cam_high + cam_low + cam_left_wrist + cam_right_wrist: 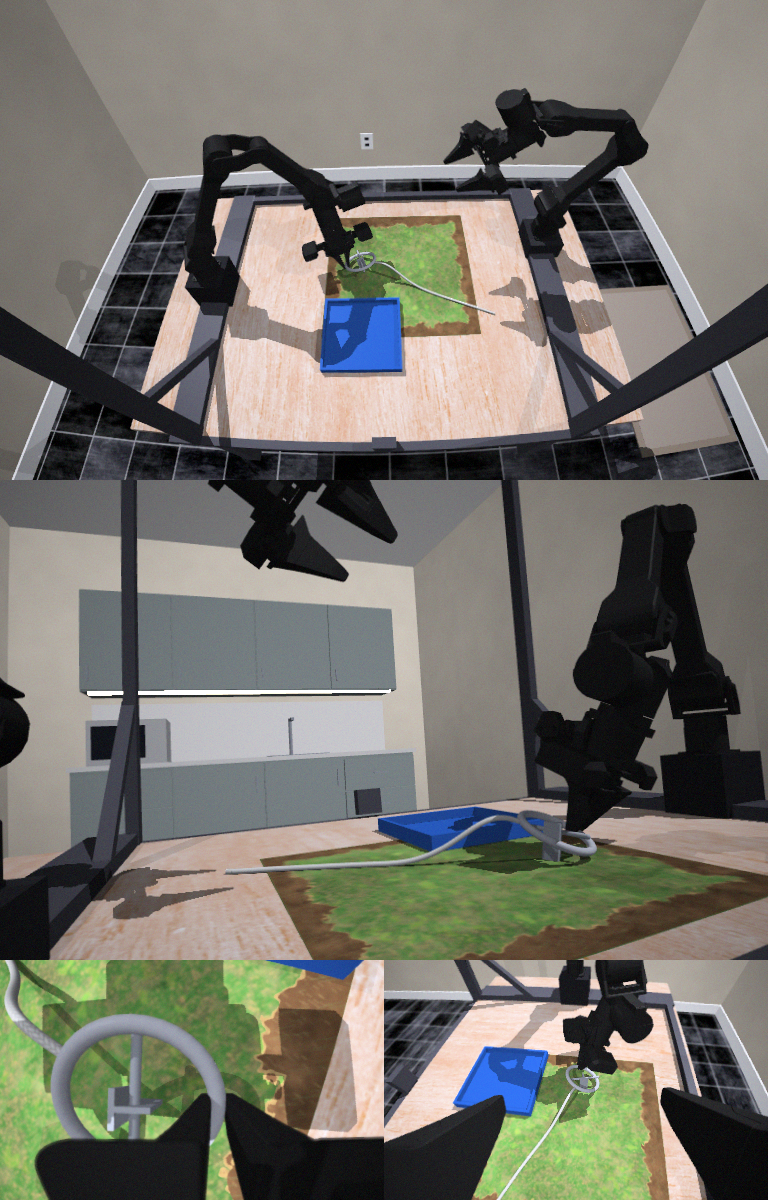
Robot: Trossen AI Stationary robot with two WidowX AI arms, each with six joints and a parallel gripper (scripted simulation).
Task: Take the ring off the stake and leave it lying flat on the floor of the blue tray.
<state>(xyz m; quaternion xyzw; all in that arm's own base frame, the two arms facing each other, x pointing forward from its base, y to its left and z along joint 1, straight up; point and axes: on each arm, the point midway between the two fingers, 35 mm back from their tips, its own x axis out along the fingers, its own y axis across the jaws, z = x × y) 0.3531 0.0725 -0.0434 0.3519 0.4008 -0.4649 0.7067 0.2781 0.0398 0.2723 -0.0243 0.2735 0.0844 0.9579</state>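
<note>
Right now the pale grey ring is 5 cm to the right of my left hand, 2 cm below it and 1 cm behind it. Round my left hand: green mat 15 cm to the right, 6 cm below, 3 cm behind; then grey stake 5 cm to the right, 3 cm below; then blue tray 21 cm behind, 4 cm below, 2 cm to the right.
</note>
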